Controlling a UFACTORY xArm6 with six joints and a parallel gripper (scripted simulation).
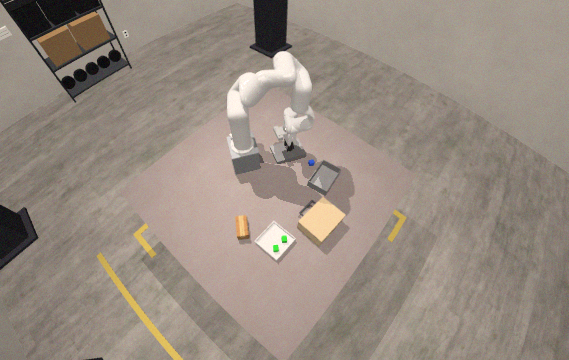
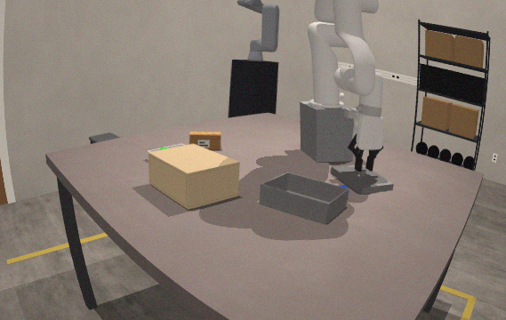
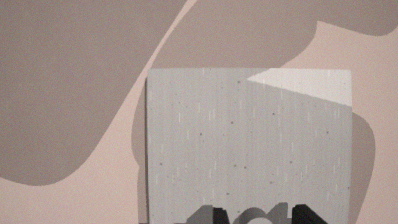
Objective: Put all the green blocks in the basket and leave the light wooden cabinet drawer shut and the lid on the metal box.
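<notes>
The grey metal lid is 4 cm below my hand. Also, from my hand: metal box (29 cm ahead, 3 cm below, 1 cm to the right); then light wooden cabinet (43 cm ahead, 25 cm to the right, 1 cm below); then blue block (17 cm ahead, 4 cm below, 2 cm to the left).
</notes>
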